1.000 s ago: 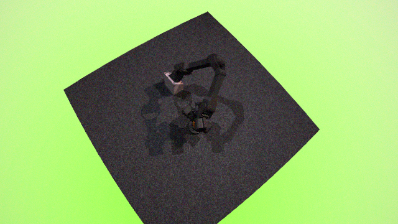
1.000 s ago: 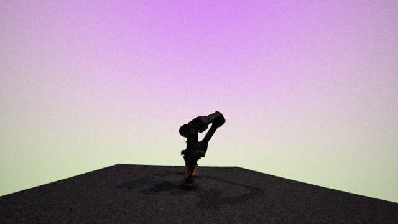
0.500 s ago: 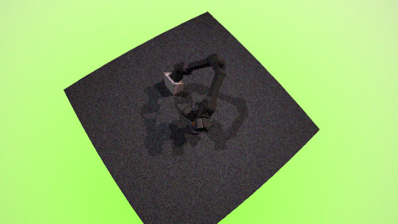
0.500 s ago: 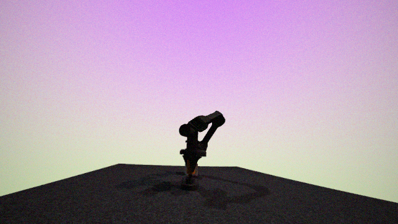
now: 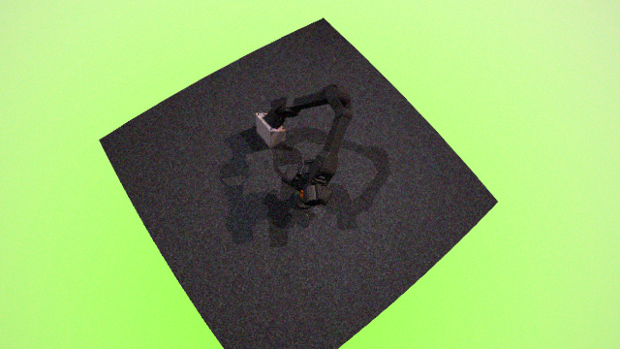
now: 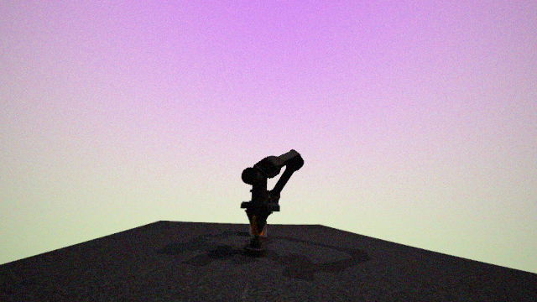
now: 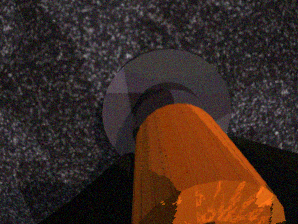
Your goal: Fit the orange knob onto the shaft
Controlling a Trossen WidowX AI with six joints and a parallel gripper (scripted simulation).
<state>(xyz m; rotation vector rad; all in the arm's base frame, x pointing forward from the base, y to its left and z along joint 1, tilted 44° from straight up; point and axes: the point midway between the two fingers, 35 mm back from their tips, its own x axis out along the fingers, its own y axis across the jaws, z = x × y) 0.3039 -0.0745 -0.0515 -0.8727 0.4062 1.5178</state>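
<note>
Right now my gripper tip is 2 cm below the orange knob. From my gripper tip the other things lie so: round pedestal 4 cm below.
</note>
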